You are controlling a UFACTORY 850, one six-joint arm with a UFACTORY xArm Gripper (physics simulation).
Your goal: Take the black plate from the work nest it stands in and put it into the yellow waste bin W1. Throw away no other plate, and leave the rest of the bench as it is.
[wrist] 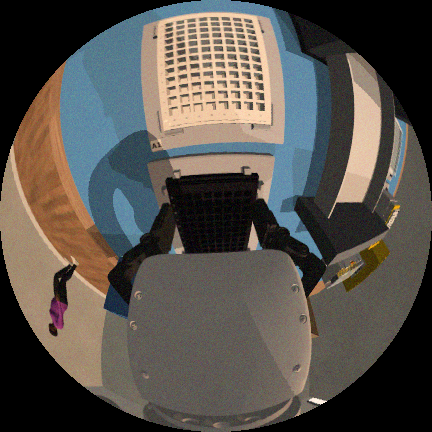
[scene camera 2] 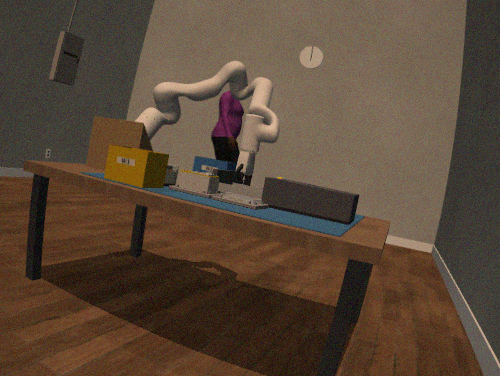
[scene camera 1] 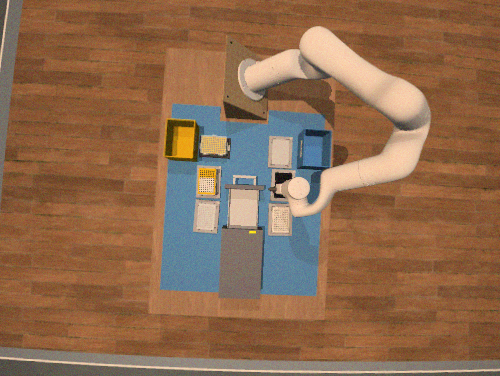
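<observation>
The black plate [scene camera 1: 283, 177] [scene camera 2: 228, 176] [wrist: 212, 225] stands in a light grey work nest [wrist: 215, 164], in the middle of the right-hand column in scene camera 1. My gripper [scene camera 1: 283, 189] [scene camera 2: 244, 177] [wrist: 213, 211] is open and empty. It points down over the black plate, with one finger beside each long side in the wrist view. The far part of the plate is hidden behind the gripper body there, and how low the fingertips are is hard to tell. The yellow waste bin W1 [scene camera 1: 181, 141] [scene camera 2: 125, 169] [wrist: 367, 265] stands at the upper left of the mat in scene camera 1.
A pale plate [scene camera 1: 280, 219] [wrist: 215, 70] sits in nest A1 beside the black plate. The blue bin [scene camera 1: 316, 149] and a grey device [scene camera 1: 241, 262] [scene camera 2: 310, 199] with an upright bar [scene camera 1: 245, 187] stand nearby. A yellow-topped plate [scene camera 1: 206, 181] and a yellow-dotted one [scene camera 1: 214, 145] are near W1.
</observation>
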